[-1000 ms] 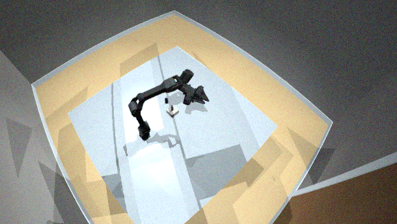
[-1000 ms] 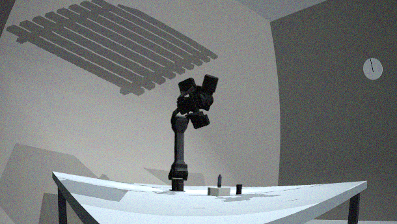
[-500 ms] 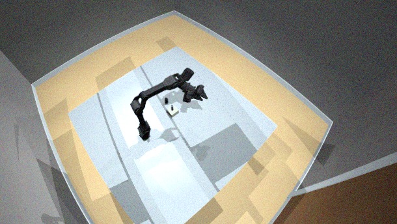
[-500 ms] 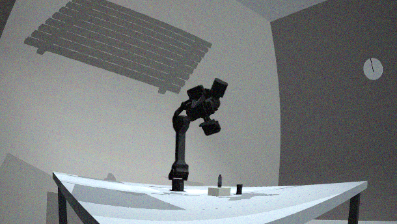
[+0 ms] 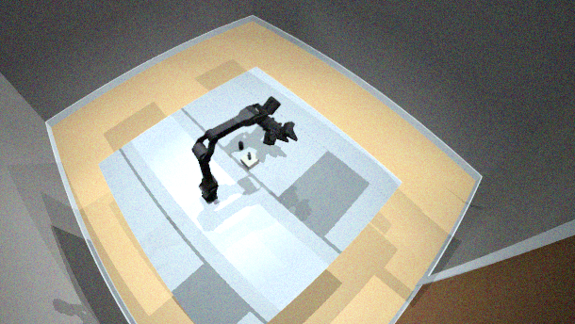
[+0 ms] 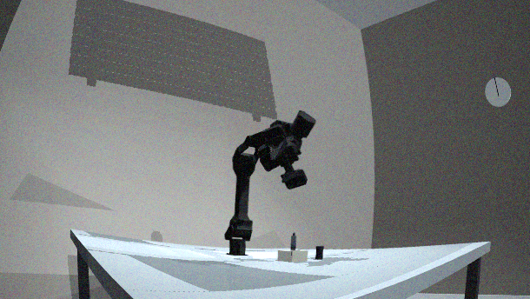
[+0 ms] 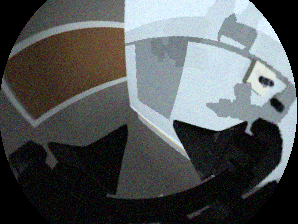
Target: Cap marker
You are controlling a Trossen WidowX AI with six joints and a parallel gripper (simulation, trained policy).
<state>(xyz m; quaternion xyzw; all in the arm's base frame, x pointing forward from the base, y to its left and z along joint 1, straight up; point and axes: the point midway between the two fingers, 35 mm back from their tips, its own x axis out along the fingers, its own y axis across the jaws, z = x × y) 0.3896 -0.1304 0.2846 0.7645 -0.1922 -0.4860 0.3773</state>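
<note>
Now: gripper tip 28 cm to the right of the dark cap, 24 cm above it and 9 cm past it. From my gripper tip the other things lie so: marker tip 17 cm to the left, 17 cm below, 12 cm behind; then pale holder block 25 cm below, 17 cm to the left, 12 cm behind.
</note>
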